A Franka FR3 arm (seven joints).
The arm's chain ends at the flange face. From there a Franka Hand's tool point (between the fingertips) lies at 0.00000 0.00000 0.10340 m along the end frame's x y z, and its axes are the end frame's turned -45 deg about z.
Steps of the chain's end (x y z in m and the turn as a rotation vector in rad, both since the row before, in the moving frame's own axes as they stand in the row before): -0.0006 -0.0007 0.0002 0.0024 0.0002 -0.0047; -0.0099 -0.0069 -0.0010 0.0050 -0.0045 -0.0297; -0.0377 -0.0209 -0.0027 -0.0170 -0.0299 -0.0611; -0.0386 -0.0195 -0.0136 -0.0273 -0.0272 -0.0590
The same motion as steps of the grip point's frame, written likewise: 0.0003 -0.0011 0.0002 0.0016 0.0018 -0.0047; -0.0021 -0.0126 -0.0010 0.0067 0.0004 -0.0297; -0.0153 -0.0423 -0.0028 0.0091 -0.0332 -0.0611; -0.0175 -0.0410 -0.0137 -0.0001 -0.0385 -0.0590
